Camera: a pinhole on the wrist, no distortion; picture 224 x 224 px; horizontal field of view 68.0 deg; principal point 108.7 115.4 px. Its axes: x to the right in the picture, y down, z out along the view. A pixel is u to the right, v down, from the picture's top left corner.
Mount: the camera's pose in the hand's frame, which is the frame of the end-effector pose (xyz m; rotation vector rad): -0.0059 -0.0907 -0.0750 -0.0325 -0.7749 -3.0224
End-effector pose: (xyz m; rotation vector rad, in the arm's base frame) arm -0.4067 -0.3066 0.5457 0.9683 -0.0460 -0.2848
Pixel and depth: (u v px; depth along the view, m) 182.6 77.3 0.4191
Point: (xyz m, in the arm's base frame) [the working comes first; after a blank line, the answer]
In the camera's frame: 0.1865 -0.0962 0.4191

-0.5875 -0.3574 0.8623
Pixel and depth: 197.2 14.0 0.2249
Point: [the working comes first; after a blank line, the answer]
In the camera's frame: 0.1199 -0.1373 0.2249

-0.5079 -0.2492 0.7017
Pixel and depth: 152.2 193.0 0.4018
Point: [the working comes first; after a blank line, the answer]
In the camera's frame: 0.1053 0.1878 0.4018

-0.5781 -0.6127 0.7131
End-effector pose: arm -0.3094 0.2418 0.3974 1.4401 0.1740 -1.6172
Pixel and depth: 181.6 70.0 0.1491
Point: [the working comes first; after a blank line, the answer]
In the camera's frame: 0.0655 -0.0408 0.1491

-0.3337 0.2461 0.4748
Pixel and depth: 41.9 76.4 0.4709
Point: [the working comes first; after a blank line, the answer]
In the camera's frame: -0.1894 -0.1106 0.4709

-0.3199 -0.1678 0.4313
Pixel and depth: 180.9 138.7 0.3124
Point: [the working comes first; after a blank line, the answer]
In the camera's frame: 0.1358 0.0438 0.3124

-0.4705 0.1604 0.5875
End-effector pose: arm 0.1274 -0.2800 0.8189 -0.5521 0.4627 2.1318
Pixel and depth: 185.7 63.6 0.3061
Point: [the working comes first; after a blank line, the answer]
In the camera's frame: 0.1419 -0.0955 0.3061

0.0585 -0.3760 1.0406
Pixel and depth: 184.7 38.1 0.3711
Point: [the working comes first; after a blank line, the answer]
In the camera's frame: 0.1699 -0.1728 0.3711

-0.0114 -0.4396 1.0857
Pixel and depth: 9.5 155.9 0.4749
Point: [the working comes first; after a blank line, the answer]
In the camera's frame: -0.2837 0.1158 0.4749

-0.1437 0.0837 0.9938
